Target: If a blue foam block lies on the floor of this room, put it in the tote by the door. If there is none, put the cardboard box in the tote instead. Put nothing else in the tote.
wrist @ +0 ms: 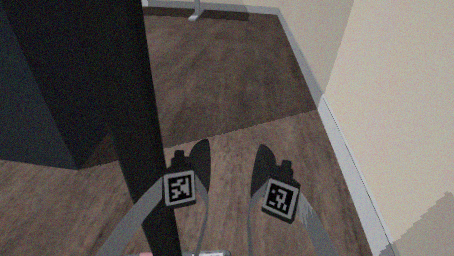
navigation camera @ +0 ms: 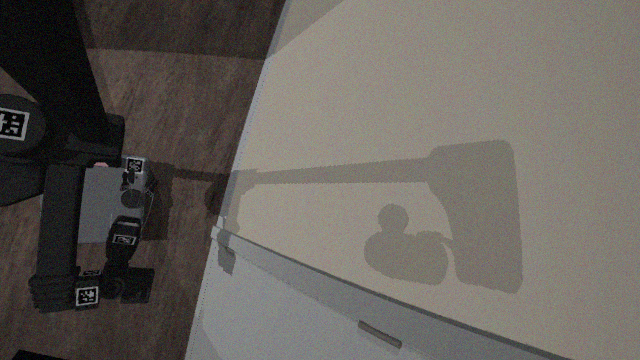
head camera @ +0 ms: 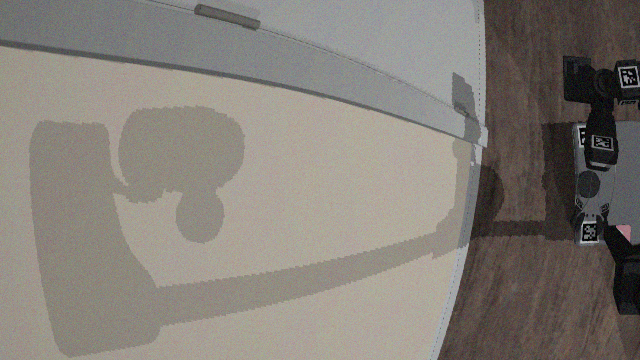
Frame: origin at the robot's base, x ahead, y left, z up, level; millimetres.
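Seen in the pictures: gripper, fingertip midpoint: (wrist: 232, 159) (navigation camera: 142, 172) (head camera: 587, 232); robot's base, origin of the base link: (navigation camera: 131, 197) (head camera: 587, 184).
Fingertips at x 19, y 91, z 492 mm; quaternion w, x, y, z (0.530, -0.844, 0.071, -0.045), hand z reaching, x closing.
Note:
Pixels of each thing's middle, then the offset from my fingertips to it. "*": a spot on its surface instead.
- dark edge, surface spot: (navigation camera: 40, 356) * dx -286, dy -720, dz -477 mm
- pale panel with a hinge, surface spot: (head camera: 227, 16) (navigation camera: 379, 335) * dx +341, dy -281, dz +540 mm
My gripper (wrist: 232, 159) is open in the wrist view, its two fingertips apart above the wood floor, with no object between them. The wrist is folded in over my base in the head and navigation views. A blue foam block and a cardboard box do not show in these views. A dark edge (navigation camera: 40, 356) shows at the bottom left of the navigation view; I cannot tell if it is the tote. A pale panel with a hinge (head camera: 227, 16) (navigation camera: 380, 334), which looks like the door, stands beside my base.
A cream wall (head camera: 320, 175) (navigation camera: 320, 110) (wrist: 410, 100) with a pale skirting (wrist: 350, 165) runs close beside me. A dark blue-black cabinet (wrist: 25, 115) stands at the left of the wrist view, partly behind my black mast (wrist: 120, 100). A pale stand foot (wrist: 195, 15) shows near the far wall.

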